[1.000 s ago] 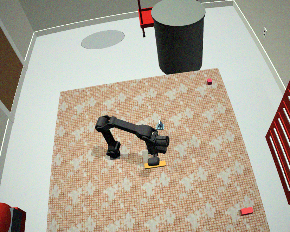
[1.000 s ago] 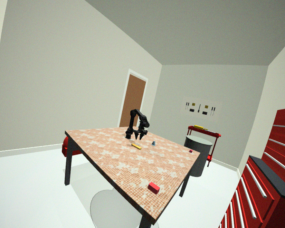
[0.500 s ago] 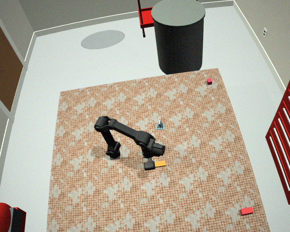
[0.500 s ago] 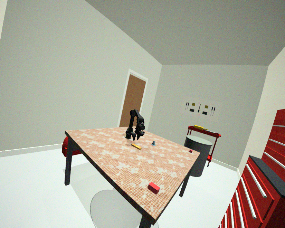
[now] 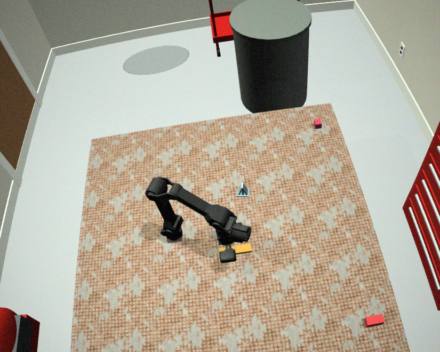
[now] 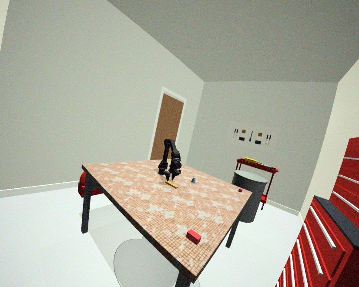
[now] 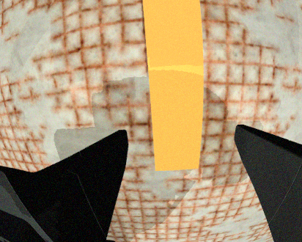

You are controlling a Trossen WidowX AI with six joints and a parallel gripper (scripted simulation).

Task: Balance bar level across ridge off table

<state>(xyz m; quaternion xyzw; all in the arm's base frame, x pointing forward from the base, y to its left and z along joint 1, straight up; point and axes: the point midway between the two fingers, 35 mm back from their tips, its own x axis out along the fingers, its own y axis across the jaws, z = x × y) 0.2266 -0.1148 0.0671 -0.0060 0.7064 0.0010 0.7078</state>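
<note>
The bar is 3 cm ahead of my gripper tip and 2 cm below it. The rest, counted from my gripper tip: blue-grey wedge 9 cm ahead, 28 cm to the left; red cube 51 cm ahead, 62 cm to the left, 2 cm below.
</note>
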